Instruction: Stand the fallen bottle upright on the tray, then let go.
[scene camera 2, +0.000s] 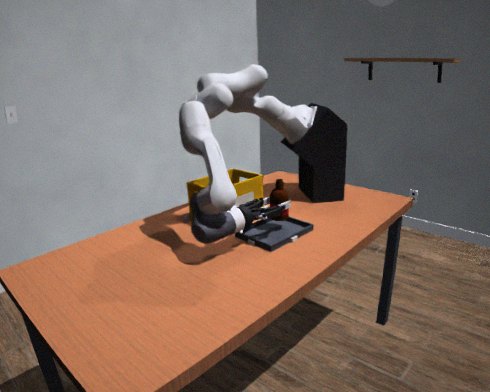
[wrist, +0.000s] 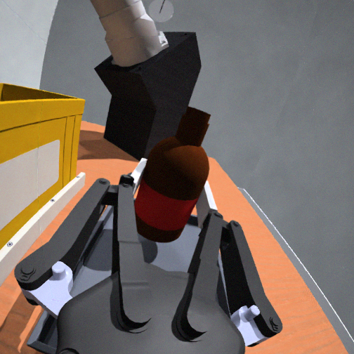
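Observation:
The brown bottle (scene camera 2: 280, 196) (wrist: 172, 182) with a red label is upright in the scene view, neck up. My gripper (scene camera 2: 278, 204) (wrist: 172, 178) is shut on the bottle, one finger on each side of its body, and comes in nearly level from the left in the scene view. The dark tray (scene camera 2: 272, 246) (wrist: 39, 340) lies flat on the table, with the bottle at its far side. In the wrist view the bottle's base shows over the tray's floor. Whether the base touches the tray I cannot tell.
A yellow crate (scene camera 2: 250, 187) (wrist: 30, 117) stands behind the gripper, left of the bottle. A white strip (wrist: 52, 201) runs along its foot. The black robot base (scene camera 2: 325, 160) (wrist: 135, 110) stands beyond the bottle on the wooden table (scene camera 2: 150, 310).

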